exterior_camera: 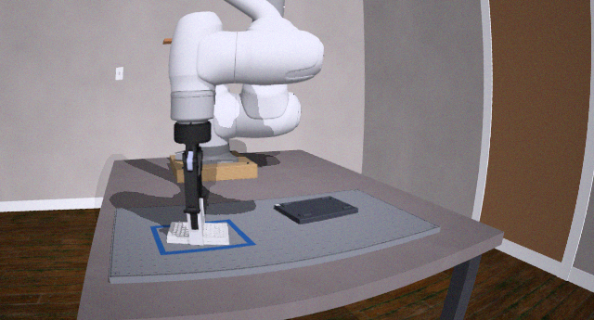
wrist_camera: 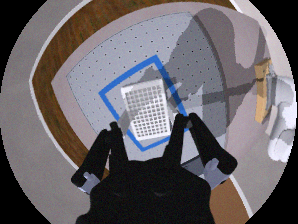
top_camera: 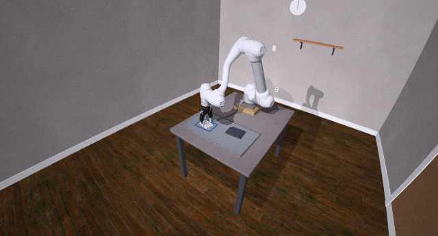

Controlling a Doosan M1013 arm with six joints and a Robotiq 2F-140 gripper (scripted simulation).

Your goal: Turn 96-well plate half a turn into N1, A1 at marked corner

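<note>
Now: hand 20 mm above the white 96-well plate. Round my hand: dark plate nest N1: 70 mm behind, 300 mm to the left, 20 mm below.
</note>
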